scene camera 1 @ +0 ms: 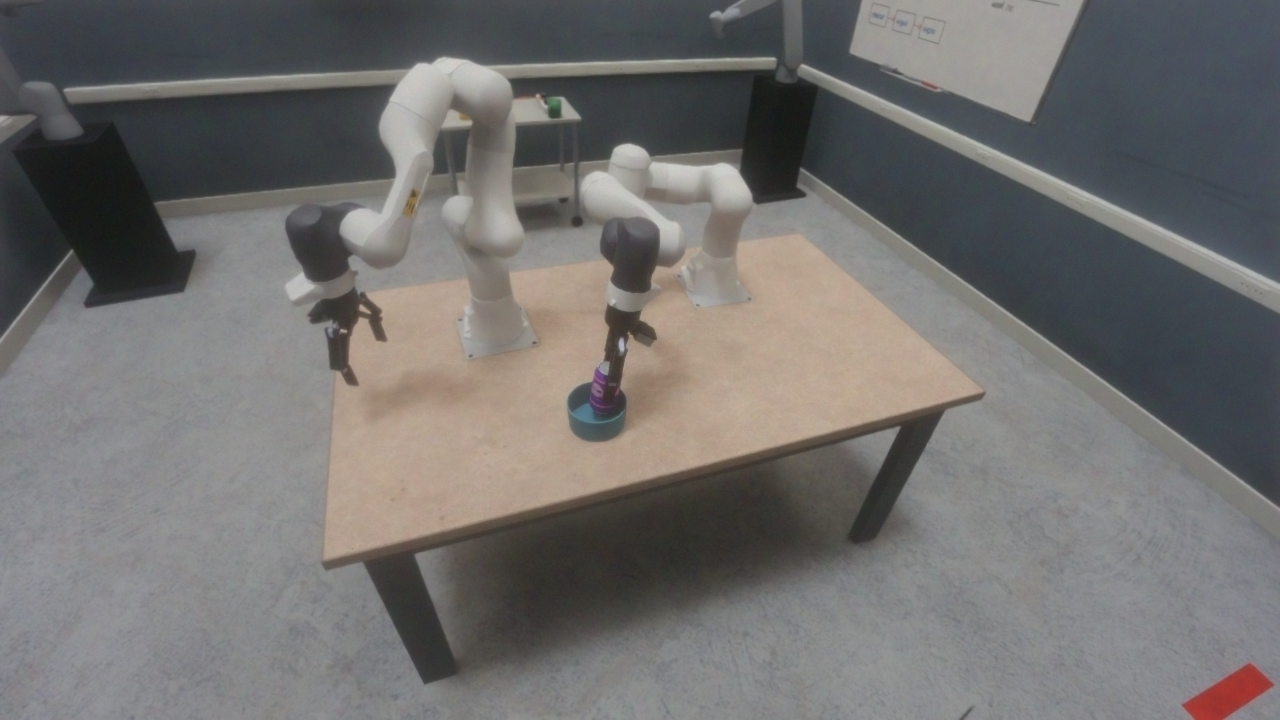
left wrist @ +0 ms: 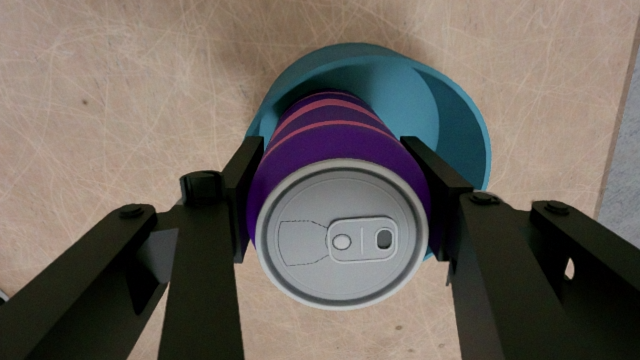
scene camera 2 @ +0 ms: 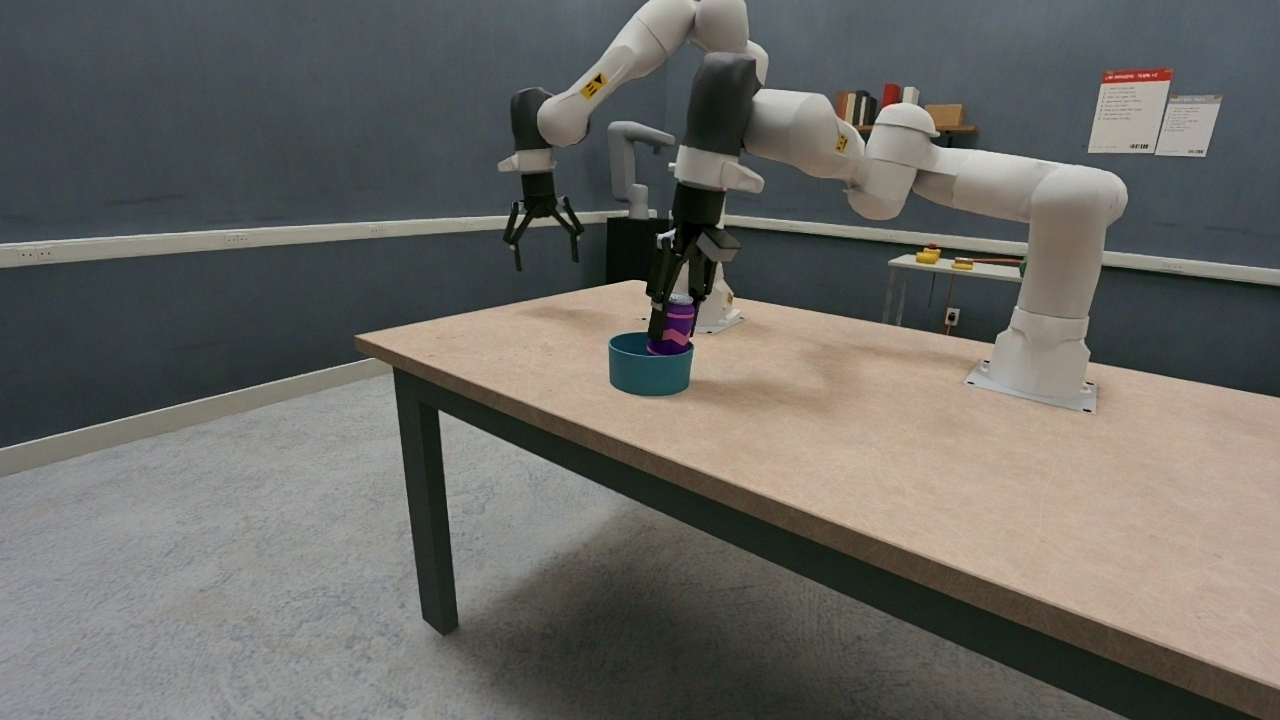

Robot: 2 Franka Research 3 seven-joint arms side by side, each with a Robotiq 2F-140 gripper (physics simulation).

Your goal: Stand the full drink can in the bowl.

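Observation:
A purple drink can (scene camera 1: pixel 599 392) (scene camera 2: pixel 677 326) (left wrist: pixel 341 145) with pink bands and a silver top is upright, its lower part inside the blue-green bowl (scene camera 1: pixel 596 429) (scene camera 2: pixel 650 372) (left wrist: pixel 475 130). In the left wrist view it is off the bowl's middle, near the wall at the left. Whether its base touches the bowl floor is hidden. My left gripper (scene camera 1: pixel 611 380) (scene camera 2: pixel 676 320) (left wrist: pixel 331 162) points down and is shut on the can, one finger on each side. My right gripper (scene camera 1: pixel 362 360) (scene camera 2: pixel 546 259) is open and empty, high above the table's left end.
The bowl stands on the wooden table (scene camera 1: pixel 760 376) (scene camera 2: pixel 895 447), near its front edge. The right arm's base (scene camera 1: pixel 496 326) and the left arm's base (scene camera 1: pixel 714 282) (scene camera 2: pixel 1038 358) stand at the back of the table. A white cart (scene camera 1: pixel 572 143) stands behind the table.

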